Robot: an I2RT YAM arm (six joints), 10 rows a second.
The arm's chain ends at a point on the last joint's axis. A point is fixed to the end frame.
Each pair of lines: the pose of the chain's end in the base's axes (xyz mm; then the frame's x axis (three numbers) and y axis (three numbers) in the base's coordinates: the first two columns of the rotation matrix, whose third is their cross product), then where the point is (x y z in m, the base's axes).
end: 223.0, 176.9, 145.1, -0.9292, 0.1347, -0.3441, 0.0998, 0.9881, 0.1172
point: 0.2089 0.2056 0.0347
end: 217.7, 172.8, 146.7, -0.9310, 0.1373, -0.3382, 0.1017, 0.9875, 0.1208
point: 0.2030 0.2020 0.0365
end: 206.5, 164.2, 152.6, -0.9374, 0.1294, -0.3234, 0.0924, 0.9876, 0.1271
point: 0.1898 0.1941 0.0428
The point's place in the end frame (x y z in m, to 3 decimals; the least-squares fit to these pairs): 0.055 0.014 0.100
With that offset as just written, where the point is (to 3 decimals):
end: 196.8, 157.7, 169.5, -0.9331, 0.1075, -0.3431, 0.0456, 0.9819, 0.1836
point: 0.182 0.193 0.061
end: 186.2, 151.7, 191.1, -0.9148, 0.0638, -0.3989, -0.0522, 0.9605, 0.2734
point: 0.175 0.196 0.085
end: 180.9, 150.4, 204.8, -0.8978, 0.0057, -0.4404, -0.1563, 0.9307, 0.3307
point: 0.171 0.200 0.102
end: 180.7, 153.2, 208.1, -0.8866, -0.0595, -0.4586, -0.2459, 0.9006, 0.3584
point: 0.168 0.206 0.107
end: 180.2, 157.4, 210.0, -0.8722, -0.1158, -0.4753, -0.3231, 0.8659, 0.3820
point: 0.164 0.212 0.110
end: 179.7, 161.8, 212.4, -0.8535, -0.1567, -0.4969, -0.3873, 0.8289, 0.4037
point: 0.162 0.218 0.114
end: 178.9, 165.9, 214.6, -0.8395, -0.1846, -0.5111, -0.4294, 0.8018, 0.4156
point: 0.160 0.224 0.117
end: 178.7, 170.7, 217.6, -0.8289, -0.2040, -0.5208, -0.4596, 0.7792, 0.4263
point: 0.159 0.230 0.121
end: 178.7, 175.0, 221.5, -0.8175, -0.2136, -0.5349, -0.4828, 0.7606, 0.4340
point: 0.158 0.235 0.126
